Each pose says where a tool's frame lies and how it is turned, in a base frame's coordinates. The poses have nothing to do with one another.
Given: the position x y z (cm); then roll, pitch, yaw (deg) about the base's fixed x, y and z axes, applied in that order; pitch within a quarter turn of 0, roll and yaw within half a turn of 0.
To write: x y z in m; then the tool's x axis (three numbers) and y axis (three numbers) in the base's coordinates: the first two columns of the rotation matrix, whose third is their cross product. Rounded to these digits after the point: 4 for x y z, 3 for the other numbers.
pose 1, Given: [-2.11 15.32 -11.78 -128.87 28.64 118.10]
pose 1, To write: [-0.0211 0.1532 -0.1178 -0.413 0.774 -0.479 0.729 -0.034 -0.683]
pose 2, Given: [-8.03 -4.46 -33.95 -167.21 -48.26 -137.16]
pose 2, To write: [-0.0803 -0.0446 -0.3395 -0.488 -0.453 0.746 -0.784 0.603 -0.147]
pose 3, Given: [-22.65 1.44 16.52 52.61 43.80 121.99]
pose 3, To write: [-0.2265 0.0144 0.1652 -0.382 0.612 -0.692 -0.806 0.145 0.573]
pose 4, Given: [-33.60 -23.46 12.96 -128.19 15.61 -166.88]
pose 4, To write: [-0.3360 -0.2346 0.1296 -0.938 -0.219 -0.269 0.066 0.650 -0.757]
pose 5, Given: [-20.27 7.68 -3.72 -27.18 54.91 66.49]
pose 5, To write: [-0.2027 0.0768 -0.0372 0.229 0.527 -0.818 -0.965 0.012 -0.263]
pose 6, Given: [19.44 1.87 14.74 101.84 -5.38 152.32]
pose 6, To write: [0.1944 0.0187 0.1474 -0.882 0.462 0.094 0.177 0.139 0.974]
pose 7, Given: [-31.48 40.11 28.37 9.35 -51.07 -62.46]
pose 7, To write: [-0.3148 0.4011 0.2837 0.291 -0.557 0.778 0.816 0.568 0.102]
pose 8, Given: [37.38 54.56 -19.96 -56.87 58.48 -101.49]
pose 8, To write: [0.3738 0.5456 -0.1996 -0.104 -0.512 -0.852 0.678 0.591 -0.438]
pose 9, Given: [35.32 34.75 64.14 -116.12 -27.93 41.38]
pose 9, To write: [0.3532 0.3475 0.6414 0.663 0.584 0.468 0.607 -0.052 -0.793]
